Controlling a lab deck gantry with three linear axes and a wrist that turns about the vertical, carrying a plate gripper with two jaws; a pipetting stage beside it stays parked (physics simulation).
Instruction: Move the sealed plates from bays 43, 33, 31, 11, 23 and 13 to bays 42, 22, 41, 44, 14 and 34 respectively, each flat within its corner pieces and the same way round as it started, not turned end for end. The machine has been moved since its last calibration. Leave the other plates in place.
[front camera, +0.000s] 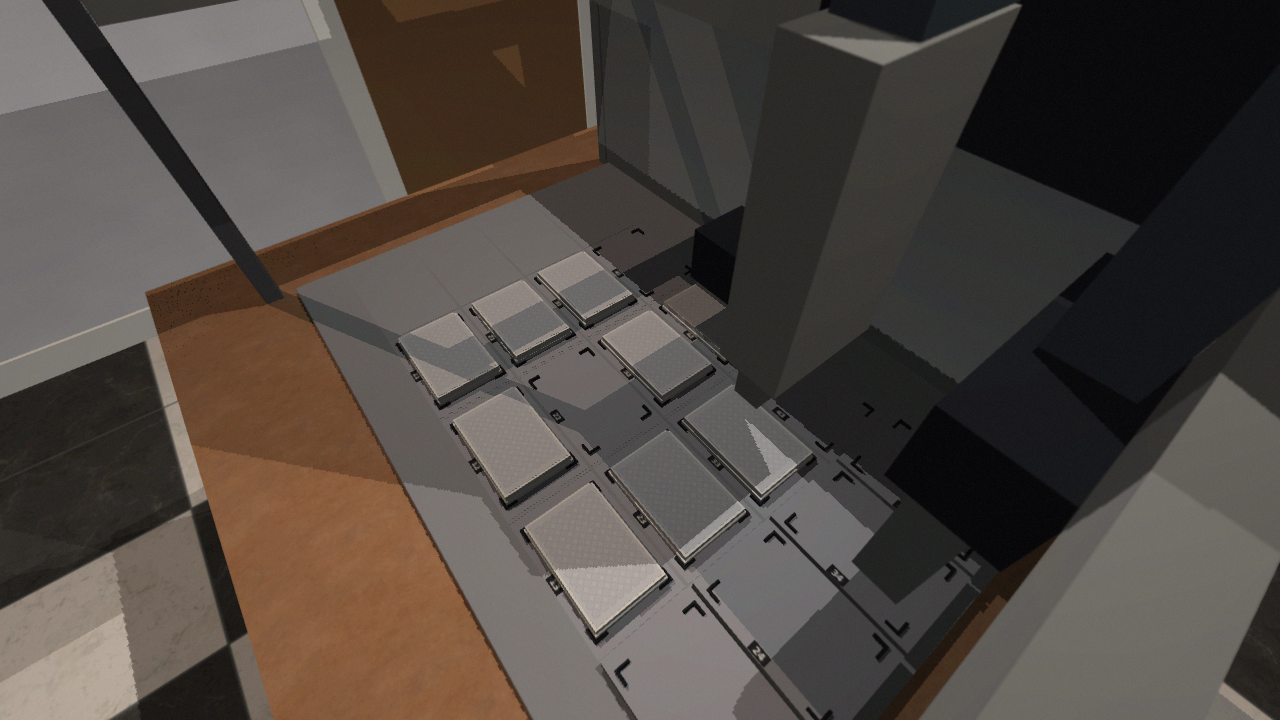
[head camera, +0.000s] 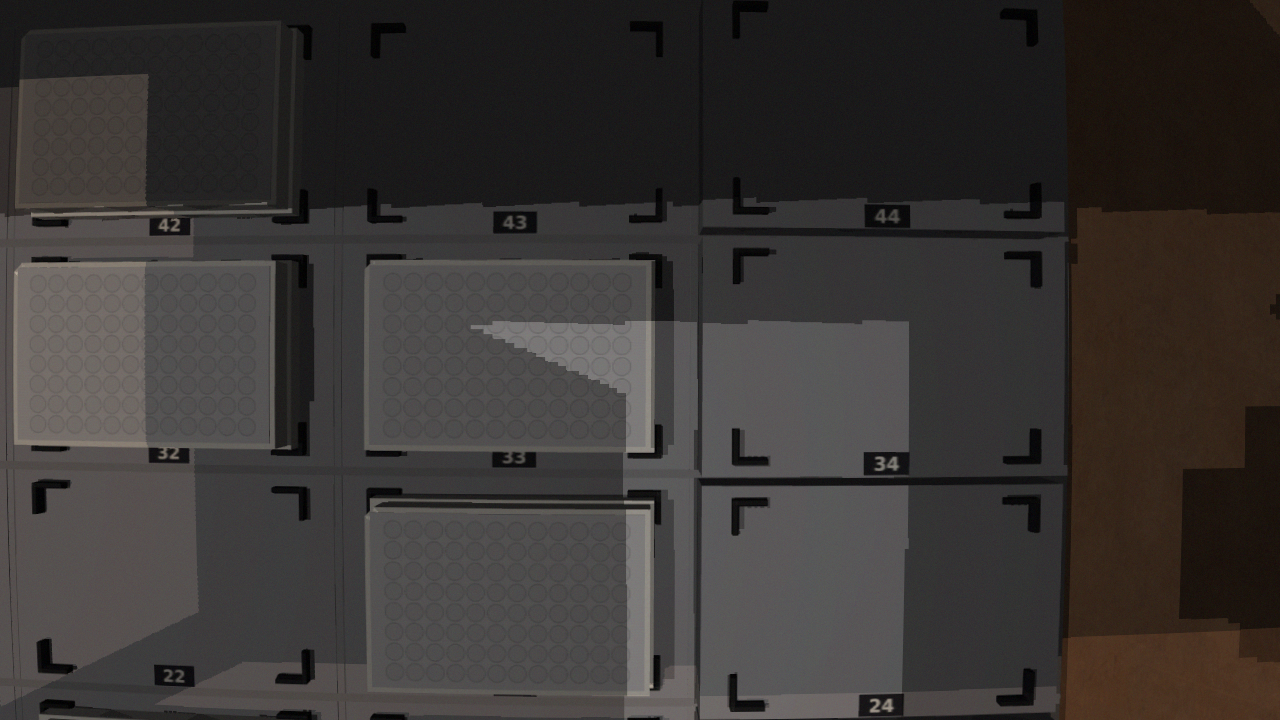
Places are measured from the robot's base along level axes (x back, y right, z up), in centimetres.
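Pixels of known places: gripper, fingertip midpoint: (front camera: 921, 532); robot's base at its link origin: (front camera: 397, 346).
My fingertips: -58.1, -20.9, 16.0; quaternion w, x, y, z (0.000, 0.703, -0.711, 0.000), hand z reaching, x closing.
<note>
For each thing: its middle in the pictures, then the offset to it from my fingertips, as dx, dy, dz. "spot": a spot on its surface instead.
- bay 33 at a spot on its surface: (head camera: 505, 358) (front camera: 746, 434) spot: +18.7, -4.5, -14.6
- bay 23 at a spot on its surface: (head camera: 505, 600) (front camera: 676, 486) spot: +18.8, +5.9, -14.6
- bay 13 at a spot on its surface: (front camera: 595, 555) spot: +18.3, +16.9, -14.6
- bay 11 at a spot on its surface: (front camera: 450, 358) spot: +50.3, +16.6, -14.6
- bay 31 at a spot on its surface: (front camera: 584, 286) spot: +50.8, -4.5, -14.6
- bay 42 at a spot on its surface: (head camera: 143, 125) spot: +35.0, -15.0, -14.6
- bay 32 at a spot on its surface: (head camera: 147, 353) (front camera: 657, 350) spot: +34.7, -4.8, -14.6
- bay 12 at a spot on its surface: (front camera: 512, 443) spot: +34.4, +16.8, -14.6
- bay 21 at a spot on its surface: (front camera: 521, 317) spot: +51.0, +5.8, -14.6
- Bay 24 at a spot on its surface: (head camera: 814, 600) spot: +5.4, +6.0, -14.6
Sealed plates sit in bay 33 (front camera: 747, 438) (head camera: 505, 358), bay 23 (front camera: 675, 492) (head camera: 505, 600), bay 13 (front camera: 595, 555), bay 11 (front camera: 450, 358) and bay 31 (front camera: 584, 286). The plate in bay 42 (front camera: 693, 304) (head camera: 143, 125) has top edges slightly aslant in the head view; whether it is flat I cannot tell. Bays 43 (head camera: 514, 125), 44 (head camera: 886, 107), 34 (head camera: 805, 385), 22 (front camera: 586, 398) (head camera: 116, 564), 41 (front camera: 626, 250) and 14 (front camera: 689, 667) hold no plate. My gripper is dark and partly hidden at the right of the front view; its jaw opening cannot be made out.
Other plates stand in bay 32 (front camera: 657, 353) (head camera: 147, 353), bay 12 (front camera: 512, 443) and bay 21 (front camera: 521, 317). Bay 24 (head camera: 814, 600) holds no plate. A large grey column (front camera: 832, 214) covers part of bay 42 in the front view. Deep shadow lies over bays 43 and 44.
</note>
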